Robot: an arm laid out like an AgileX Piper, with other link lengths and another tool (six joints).
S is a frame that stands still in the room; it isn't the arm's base.
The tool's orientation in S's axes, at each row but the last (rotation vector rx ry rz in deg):
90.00, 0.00, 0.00
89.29, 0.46, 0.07
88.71, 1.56, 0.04
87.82, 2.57, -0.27
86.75, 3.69, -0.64
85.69, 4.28, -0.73
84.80, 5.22, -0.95
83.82, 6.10, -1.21
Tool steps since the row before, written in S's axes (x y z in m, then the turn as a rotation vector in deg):
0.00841, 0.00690, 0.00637, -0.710, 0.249, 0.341
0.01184, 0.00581, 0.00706, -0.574, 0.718, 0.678
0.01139, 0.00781, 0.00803, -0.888, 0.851, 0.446
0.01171, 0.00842, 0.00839, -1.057, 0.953, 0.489
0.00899, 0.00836, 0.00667, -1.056, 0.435, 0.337
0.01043, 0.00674, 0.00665, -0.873, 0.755, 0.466
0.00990, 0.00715, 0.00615, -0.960, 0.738, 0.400
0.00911, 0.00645, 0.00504, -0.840, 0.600, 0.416
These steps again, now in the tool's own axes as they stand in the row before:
0.00841, 0.00637, -0.00690, -0.710, 0.341, -0.249
0.01184, 0.00718, -0.00565, -0.573, 0.684, -0.713
0.01139, 0.00839, -0.00742, -0.880, 0.450, -0.857
0.01164, 0.00907, -0.00779, -1.048, 0.492, -0.961
0.00892, 0.00755, -0.00765, -1.057, 0.311, -0.453
0.01028, 0.00770, -0.00579, -0.869, 0.473, -0.755
0.00975, 0.00743, -0.00607, -0.952, 0.400, -0.748
0.00896, 0.00641, -0.00534, -0.841, 0.411, -0.602

